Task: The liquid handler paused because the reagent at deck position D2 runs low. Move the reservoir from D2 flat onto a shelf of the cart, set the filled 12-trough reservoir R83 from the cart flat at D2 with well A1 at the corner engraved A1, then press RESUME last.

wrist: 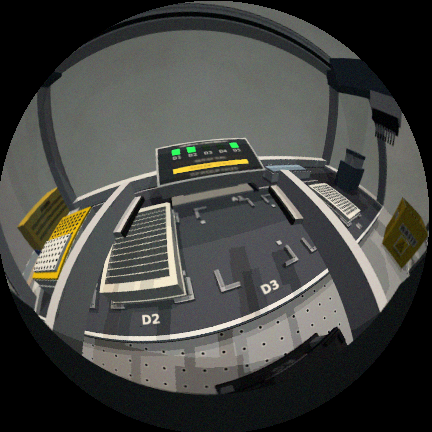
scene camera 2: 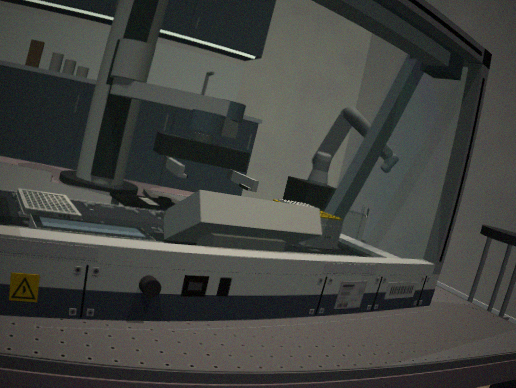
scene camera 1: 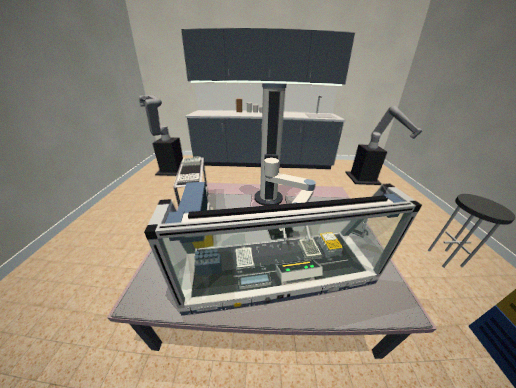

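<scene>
There's an enclosure frame that you'd find at (scene camera 1: 155, 230), and scene camera 2 has the frame as well (scene camera 2: 441, 22). There's also a white-framed 12-trough reservoir (wrist: 144, 266), and then my gripper (wrist: 204, 182).
</scene>
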